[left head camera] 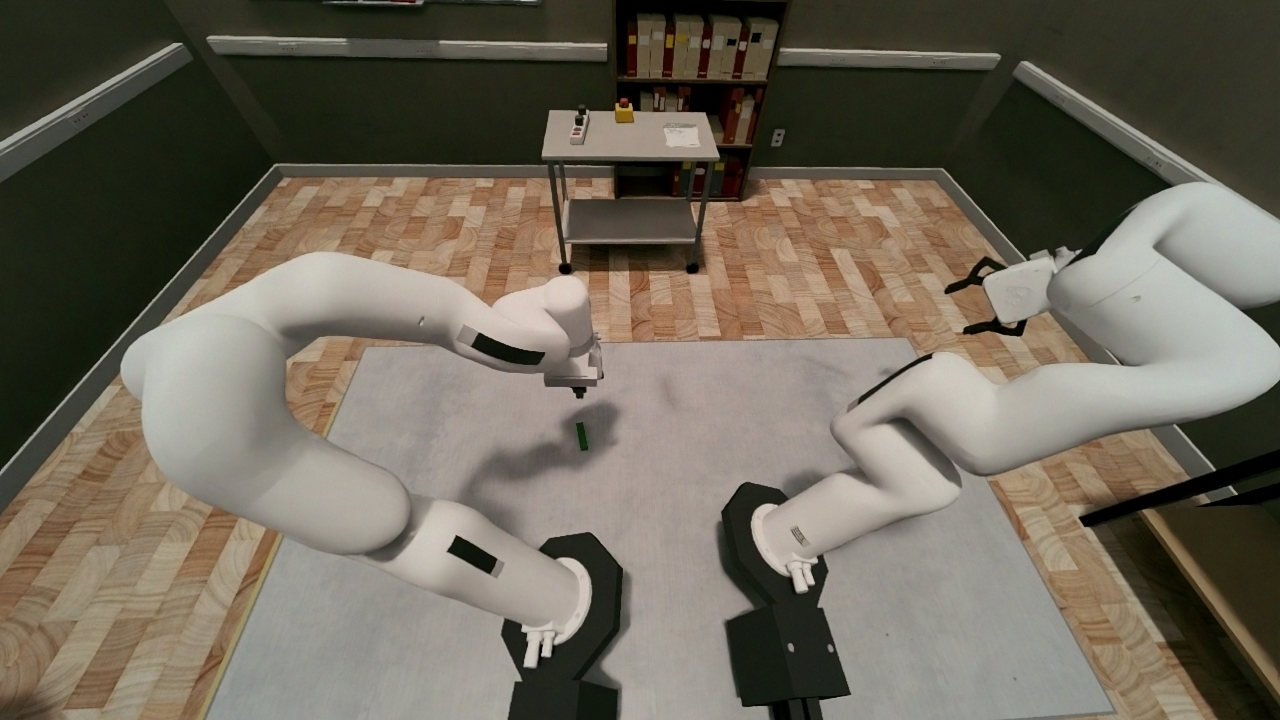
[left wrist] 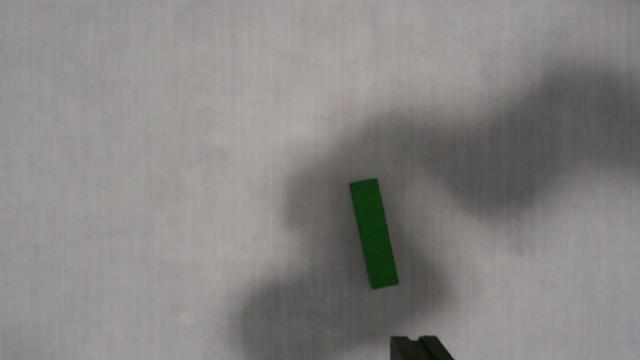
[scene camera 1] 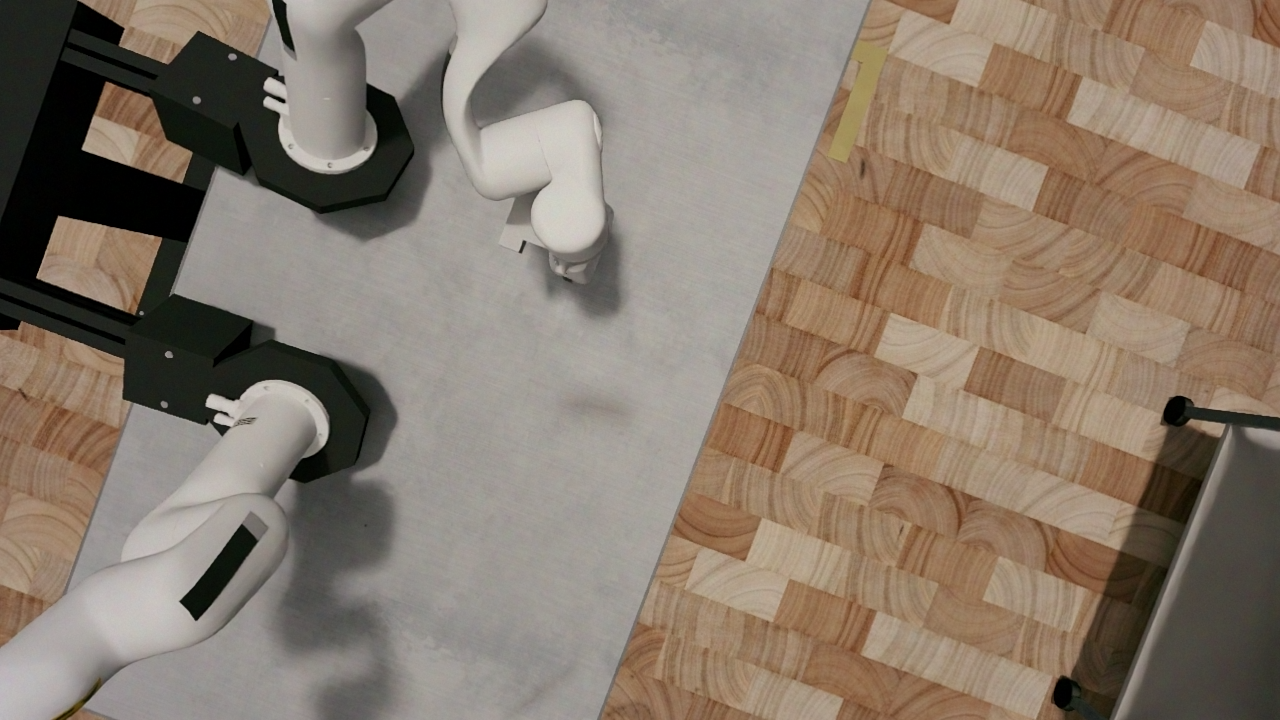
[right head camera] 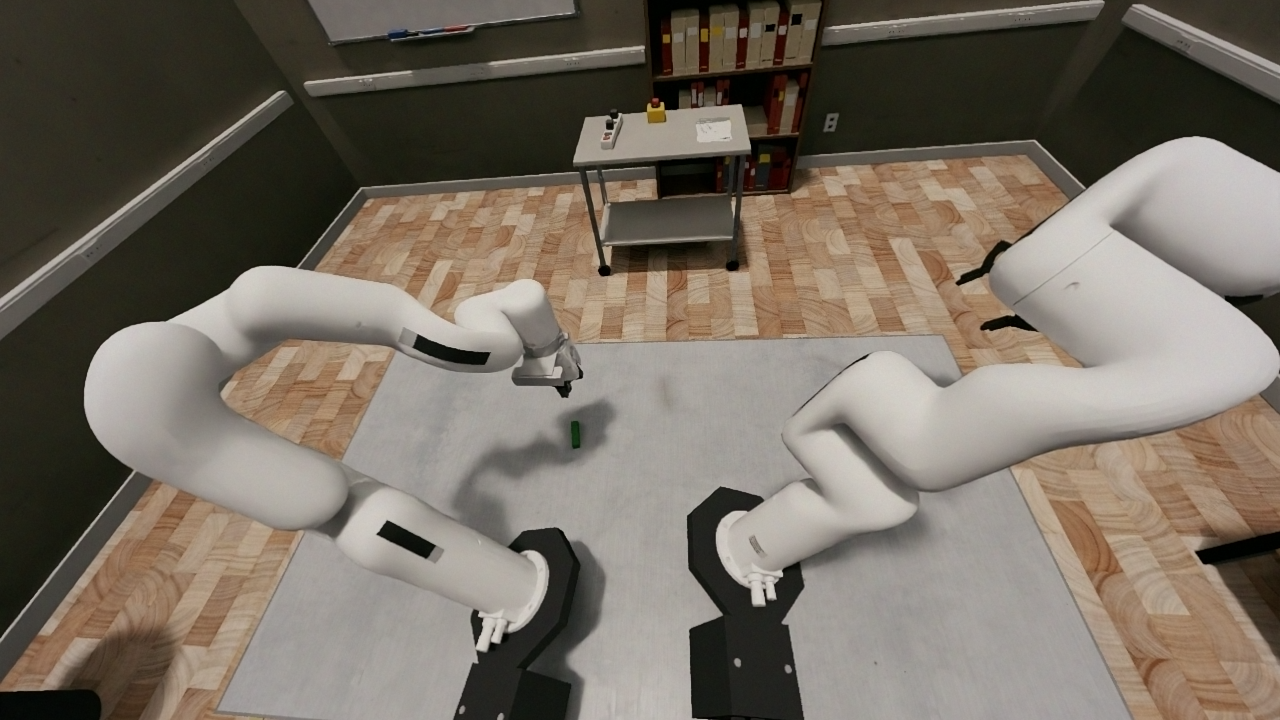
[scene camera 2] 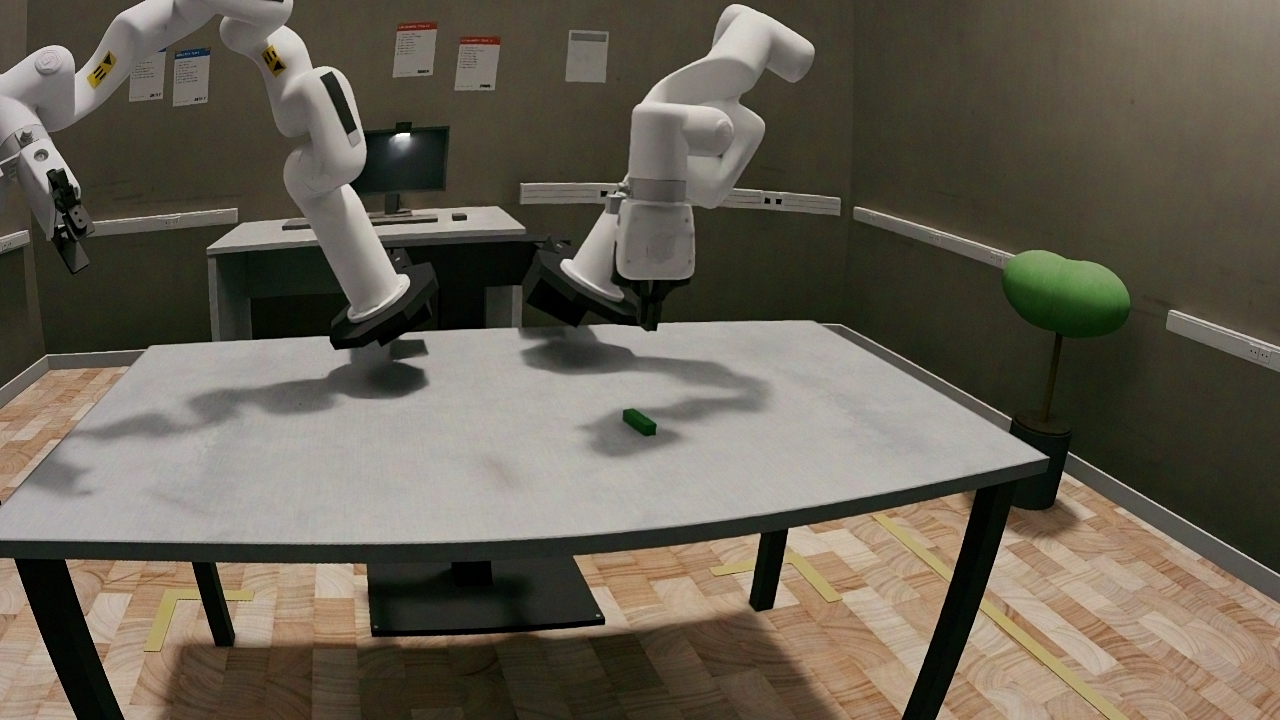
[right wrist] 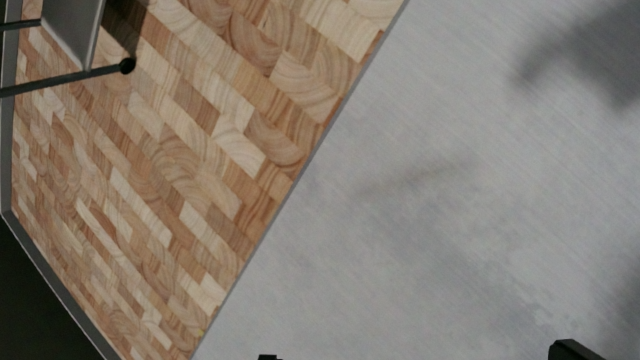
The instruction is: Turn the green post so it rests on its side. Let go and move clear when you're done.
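The green post point(left head camera: 581, 436) point(right head camera: 575, 434) point(scene camera 2: 639, 421) point(left wrist: 374, 234) lies flat on its long side on the grey table top point(scene camera 2: 358, 483). It does not show in scene camera 1, where the left arm covers that area. My left gripper point(left head camera: 580, 393) point(right head camera: 564, 392) point(scene camera 2: 649, 324) point(left wrist: 416, 347) is shut and empty, with its fingertips together. It hangs above the table, apart from the post. My right gripper point(left head camera: 957, 310) point(right head camera: 972, 304) point(right wrist: 417, 351) is open and empty, held high and far from the post.
A grey cart point(left head camera: 631, 155) point(right head camera: 666, 154) stands on the floor beyond the table's far edge in the head camera views, in front of a bookshelf point(left head camera: 689, 80). A desk with a monitor point(scene camera 2: 402, 161) and a green plant point(scene camera 2: 1065, 293) stand in scene camera 2.
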